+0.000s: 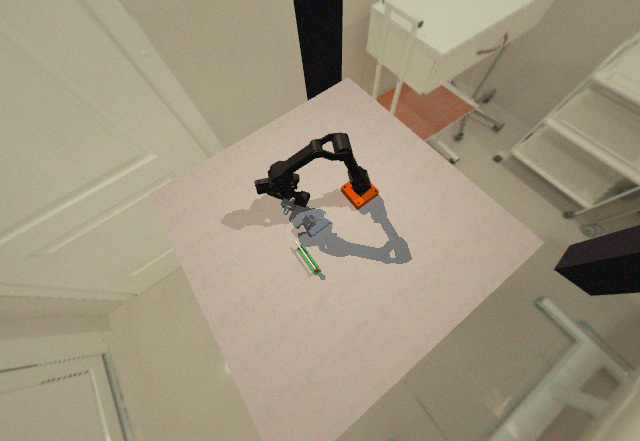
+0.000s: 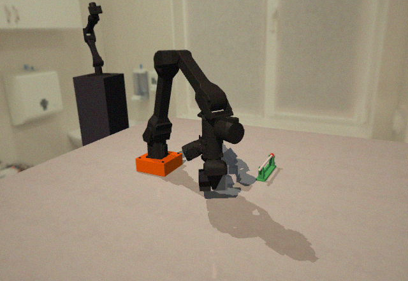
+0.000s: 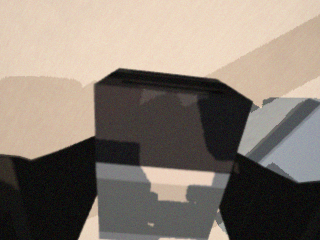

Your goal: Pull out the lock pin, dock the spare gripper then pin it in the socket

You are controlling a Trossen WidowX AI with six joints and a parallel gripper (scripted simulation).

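Now: gripper tip 14 cm to the right of the grey mount. The rest, counted from my gripper tip: spare gripper 1 cm ahead, 1 cm to the left, 2 cm above; green stand 12 cm ahead, 24 cm to the left, 3 cm below.
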